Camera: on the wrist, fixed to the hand. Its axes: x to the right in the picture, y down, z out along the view.
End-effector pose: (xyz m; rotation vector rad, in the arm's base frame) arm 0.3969 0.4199 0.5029 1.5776 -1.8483 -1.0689
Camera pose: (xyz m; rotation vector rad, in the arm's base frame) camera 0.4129 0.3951 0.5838 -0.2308 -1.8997 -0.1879
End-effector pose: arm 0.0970 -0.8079 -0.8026 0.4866 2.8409 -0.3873
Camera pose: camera 0.0950 -0.7355 -0.7561 2.4715 1.6157 0.3132
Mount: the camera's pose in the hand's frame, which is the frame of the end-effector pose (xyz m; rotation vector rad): 0.0104 0.0550 -0.0654 -0.2068 0.2417 1.6702
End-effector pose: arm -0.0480 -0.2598 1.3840 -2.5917 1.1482 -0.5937
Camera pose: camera -0.1073 -0.3077 1.4240 -0.8391 2.7864 -0.3026
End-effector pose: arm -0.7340 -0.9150 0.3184 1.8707 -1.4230 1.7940
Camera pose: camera -0.8193 -0.9035 0.3183 0.0294 2.2204 -1.3170
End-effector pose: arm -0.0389 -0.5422 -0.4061 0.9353 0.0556 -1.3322
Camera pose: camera 0.0404 -0.5142 -0.4242 0.6042 -0.3366 0.3298
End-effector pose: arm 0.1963 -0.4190 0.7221 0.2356 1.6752 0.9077
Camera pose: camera 0.1177 -0.4042 0.7539 1.5461 1.3088 2.3341
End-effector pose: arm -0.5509 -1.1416 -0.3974 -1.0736 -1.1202 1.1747
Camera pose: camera -0.4926 -1.1290 -0.4595 -2.3593 0.1157 2.0339
